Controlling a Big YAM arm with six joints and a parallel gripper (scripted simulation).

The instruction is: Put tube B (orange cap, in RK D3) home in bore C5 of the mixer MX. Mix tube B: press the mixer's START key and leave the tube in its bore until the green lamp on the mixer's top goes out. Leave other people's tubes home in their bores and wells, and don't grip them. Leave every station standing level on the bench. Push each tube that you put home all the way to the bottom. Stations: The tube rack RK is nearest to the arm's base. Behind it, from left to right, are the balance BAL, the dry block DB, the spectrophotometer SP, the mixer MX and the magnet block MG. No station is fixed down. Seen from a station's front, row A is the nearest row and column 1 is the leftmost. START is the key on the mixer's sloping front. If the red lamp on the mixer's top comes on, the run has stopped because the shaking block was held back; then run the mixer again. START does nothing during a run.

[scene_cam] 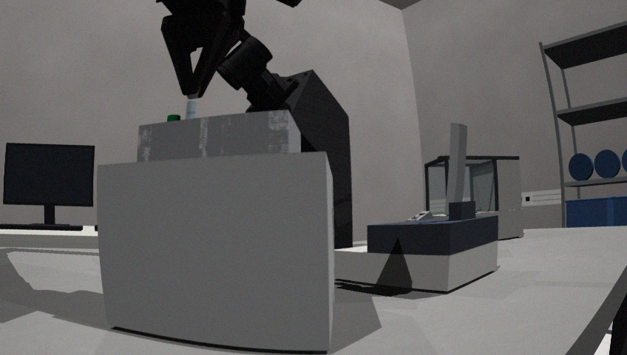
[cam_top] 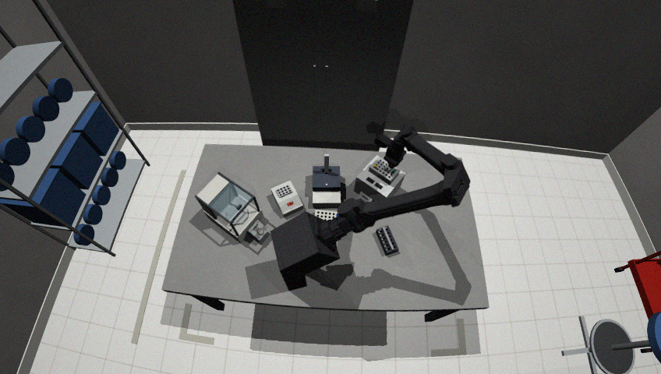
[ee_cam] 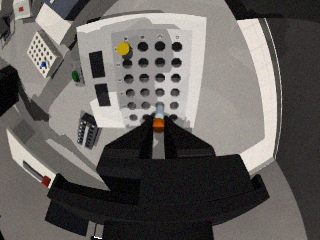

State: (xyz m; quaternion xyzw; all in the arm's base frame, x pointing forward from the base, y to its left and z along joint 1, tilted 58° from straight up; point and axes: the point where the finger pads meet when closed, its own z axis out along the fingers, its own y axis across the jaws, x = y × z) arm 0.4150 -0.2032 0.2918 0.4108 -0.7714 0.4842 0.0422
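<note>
The green-capped tube lies 1 cm behind my hand, 1 cm to the right of it and 5 cm below it. From my hand the other things lie so: yellow-capped tube (3 cm ahead, 8 cm to the left, 5 cm below); then green start key (11 cm behind, 15 cm to the left, 14 cm below); then perforated shaking block (1 cm ahead, 2 cm to the left, 6 cm below).
</note>
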